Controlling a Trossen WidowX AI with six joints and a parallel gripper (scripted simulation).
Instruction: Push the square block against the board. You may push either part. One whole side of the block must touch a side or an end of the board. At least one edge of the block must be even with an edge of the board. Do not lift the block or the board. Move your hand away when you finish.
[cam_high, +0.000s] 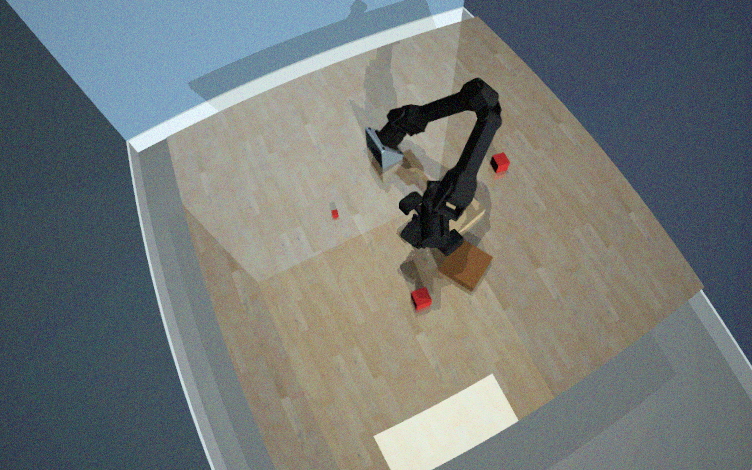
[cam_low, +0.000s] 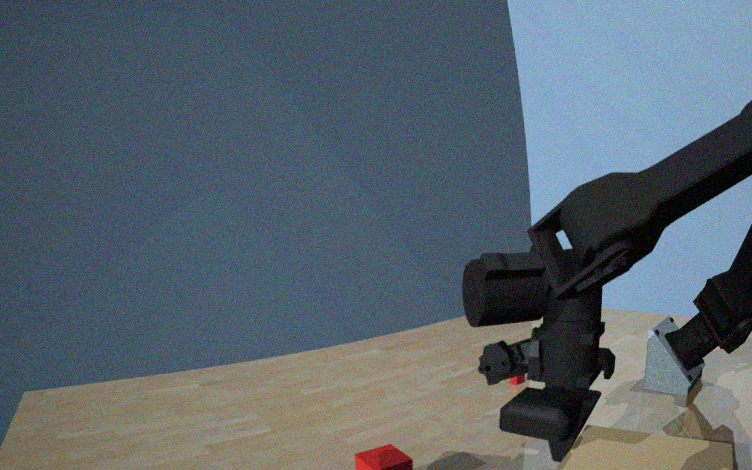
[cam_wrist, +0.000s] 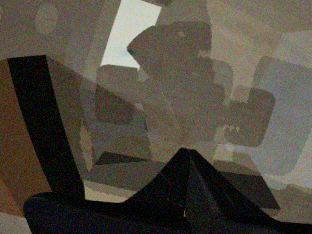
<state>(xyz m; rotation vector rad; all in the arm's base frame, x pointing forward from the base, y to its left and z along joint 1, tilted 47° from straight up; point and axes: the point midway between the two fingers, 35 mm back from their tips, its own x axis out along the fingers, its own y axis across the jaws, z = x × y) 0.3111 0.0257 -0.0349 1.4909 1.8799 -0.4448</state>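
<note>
Now: gripper tip 90 mm to the right of the light tan board and 30 mm past it. Also, from my gripper tip: brown square block (110 mm ahead, 60 mm to the left); small red cube (210 mm to the right, 170 mm behind).
</note>
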